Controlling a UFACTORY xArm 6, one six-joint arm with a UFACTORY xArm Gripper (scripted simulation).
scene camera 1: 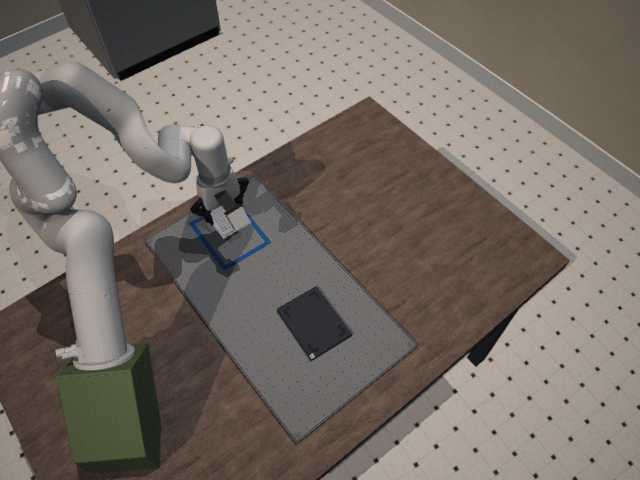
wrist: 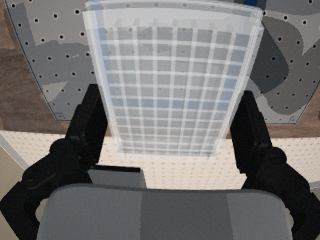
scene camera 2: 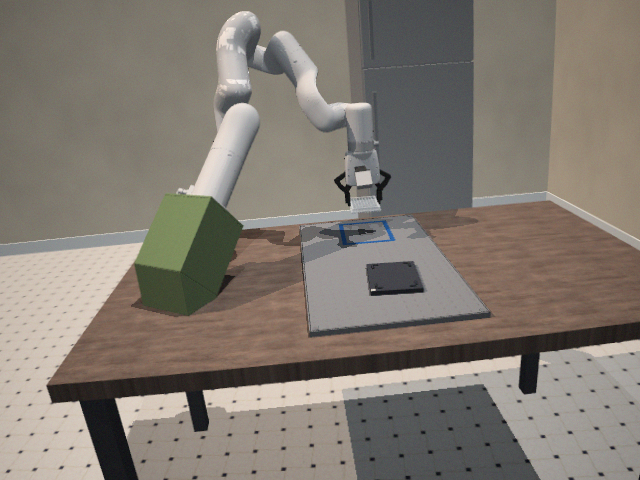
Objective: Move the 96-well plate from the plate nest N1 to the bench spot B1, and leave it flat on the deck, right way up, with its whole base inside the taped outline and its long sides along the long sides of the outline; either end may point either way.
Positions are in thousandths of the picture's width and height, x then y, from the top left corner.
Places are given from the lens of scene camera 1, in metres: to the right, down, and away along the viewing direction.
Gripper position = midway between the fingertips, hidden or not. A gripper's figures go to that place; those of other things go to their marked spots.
gripper (scene camera 1: 351, 445): -0.25, -0.07, 1.45
plate nest N1 (scene camera 1: 490, 670): -0.02, 0.20, 1.36
